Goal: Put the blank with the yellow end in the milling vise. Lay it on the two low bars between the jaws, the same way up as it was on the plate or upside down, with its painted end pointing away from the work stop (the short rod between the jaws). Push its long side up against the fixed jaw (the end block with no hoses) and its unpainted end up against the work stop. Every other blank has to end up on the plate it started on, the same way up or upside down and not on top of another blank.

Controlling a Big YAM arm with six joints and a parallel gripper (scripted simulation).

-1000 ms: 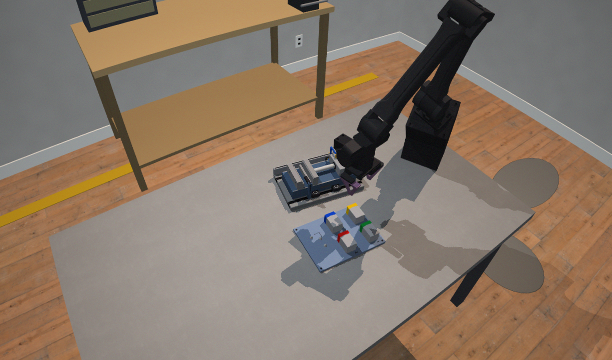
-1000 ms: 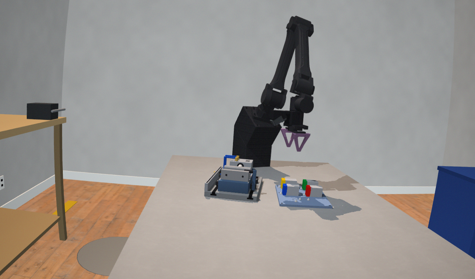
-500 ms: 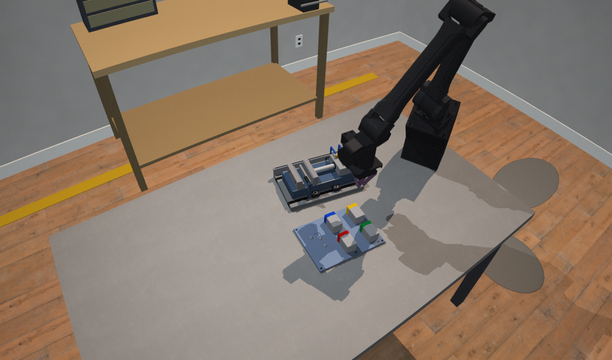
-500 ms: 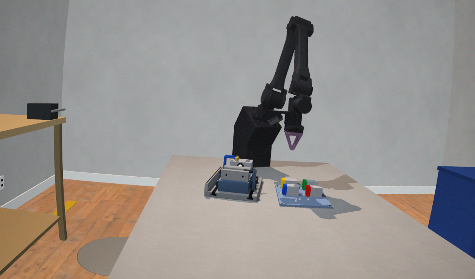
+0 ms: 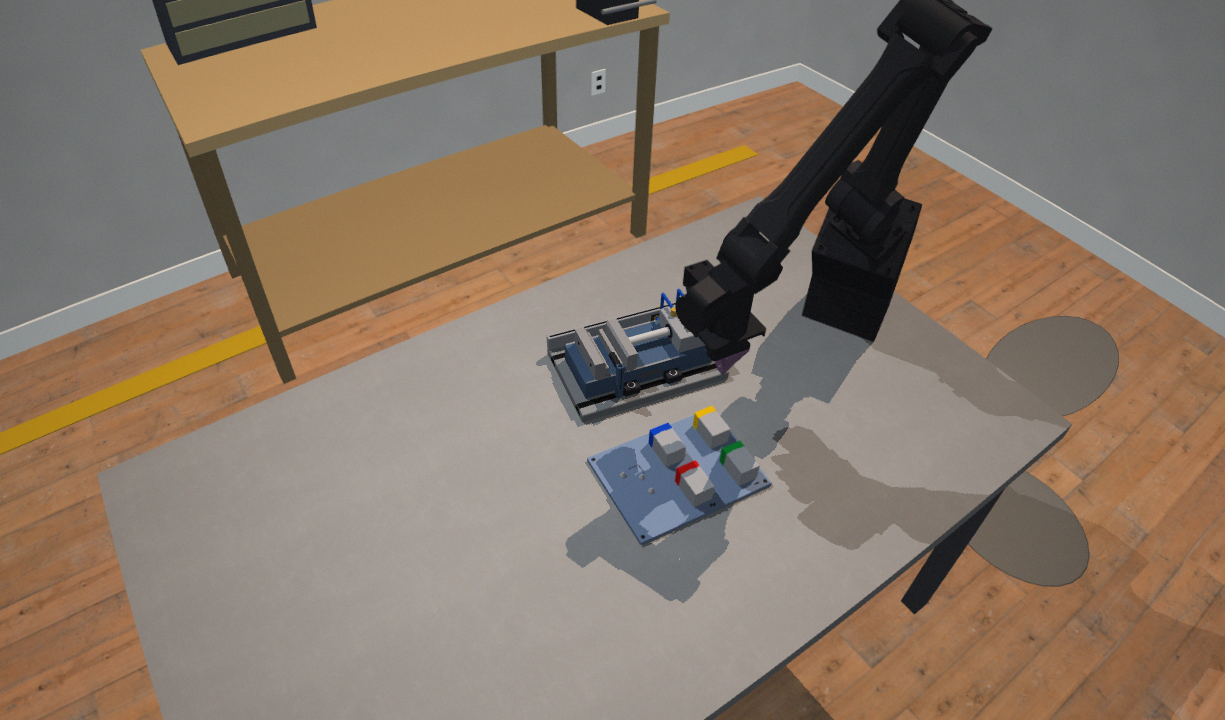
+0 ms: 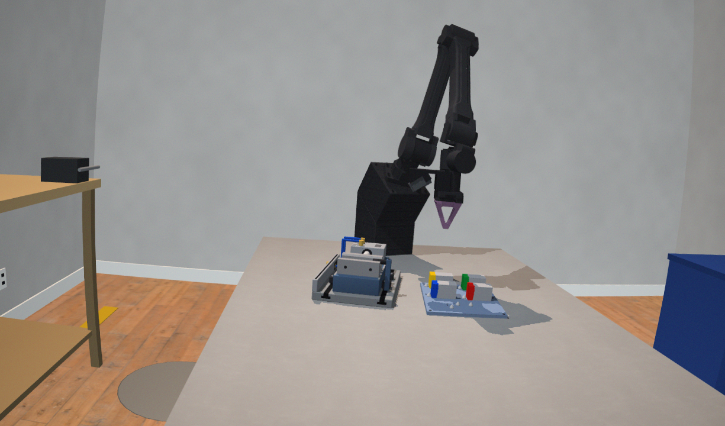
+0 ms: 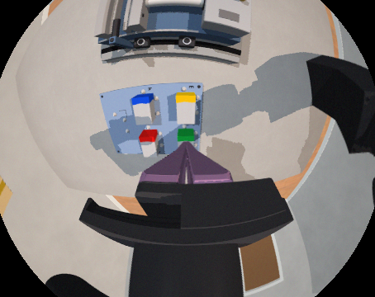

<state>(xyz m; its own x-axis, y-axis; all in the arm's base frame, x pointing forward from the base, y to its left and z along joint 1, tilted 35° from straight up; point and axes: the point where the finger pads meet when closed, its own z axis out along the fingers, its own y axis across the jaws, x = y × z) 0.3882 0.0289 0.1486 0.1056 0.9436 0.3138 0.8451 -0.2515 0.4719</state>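
My gripper is now 150 mm above the yellow-ended blank. The rest, counted from my hand: blue-ended blank 150 mm below, 90 mm ahead, 10 mm to the right; then red-ended blank 150 mm below, 100 mm ahead, 80 mm to the left; then green-ended blank 150 mm below, 90 mm to the left, 10 mm ahead.
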